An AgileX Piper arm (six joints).
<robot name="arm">
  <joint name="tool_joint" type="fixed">
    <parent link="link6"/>
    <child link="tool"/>
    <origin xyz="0 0 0" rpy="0 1.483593 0"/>
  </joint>
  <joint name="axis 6" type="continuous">
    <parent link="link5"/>
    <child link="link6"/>
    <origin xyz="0.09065 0 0.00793" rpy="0 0 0"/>
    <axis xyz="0.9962 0 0.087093"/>
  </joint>
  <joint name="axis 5" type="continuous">
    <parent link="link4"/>
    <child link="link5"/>
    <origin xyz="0 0 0" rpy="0 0 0"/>
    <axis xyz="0 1 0"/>
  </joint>
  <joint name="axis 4" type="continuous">
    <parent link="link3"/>
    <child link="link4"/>
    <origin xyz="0.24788 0 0.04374" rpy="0 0 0"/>
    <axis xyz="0.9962 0 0.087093"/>
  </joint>
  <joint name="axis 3" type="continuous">
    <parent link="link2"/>
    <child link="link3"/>
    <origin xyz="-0.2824 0 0.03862" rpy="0 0 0"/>
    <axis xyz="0 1 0"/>
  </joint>
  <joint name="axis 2" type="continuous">
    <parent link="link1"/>
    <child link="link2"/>
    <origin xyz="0 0 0" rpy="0 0 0"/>
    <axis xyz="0 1 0"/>
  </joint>
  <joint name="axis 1" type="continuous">
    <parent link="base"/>
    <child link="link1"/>
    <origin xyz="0 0 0.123" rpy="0 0 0"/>
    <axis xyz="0 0 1"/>
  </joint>
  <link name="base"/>
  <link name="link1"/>
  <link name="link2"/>
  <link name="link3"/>
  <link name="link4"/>
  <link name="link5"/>
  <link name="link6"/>
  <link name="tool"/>
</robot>
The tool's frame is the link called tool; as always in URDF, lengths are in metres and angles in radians. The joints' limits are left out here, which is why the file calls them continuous.
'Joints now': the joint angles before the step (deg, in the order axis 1, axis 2, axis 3, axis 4, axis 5, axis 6). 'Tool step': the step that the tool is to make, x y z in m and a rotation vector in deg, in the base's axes. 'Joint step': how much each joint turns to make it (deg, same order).
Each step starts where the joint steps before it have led.
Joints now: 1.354 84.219 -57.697 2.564 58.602 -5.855
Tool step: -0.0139 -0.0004 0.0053 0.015 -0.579 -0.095
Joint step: -0.011 -3.267 2.076 -0.032 0.608 0.122
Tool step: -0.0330 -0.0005 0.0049 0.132 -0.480 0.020
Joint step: 0.022 -7.219 5.386 0.101 1.350 0.027
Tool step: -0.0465 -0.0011 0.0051 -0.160 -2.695 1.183
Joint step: -0.017 -11.254 7.113 0.004 1.499 -1.162
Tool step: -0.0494 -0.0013 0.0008 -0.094 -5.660 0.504
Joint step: -0.011 -13.759 7.148 -0.104 0.974 -0.471
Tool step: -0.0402 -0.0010 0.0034 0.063 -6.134 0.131
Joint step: -0.029 -12.573 3.534 -0.074 2.910 -0.032
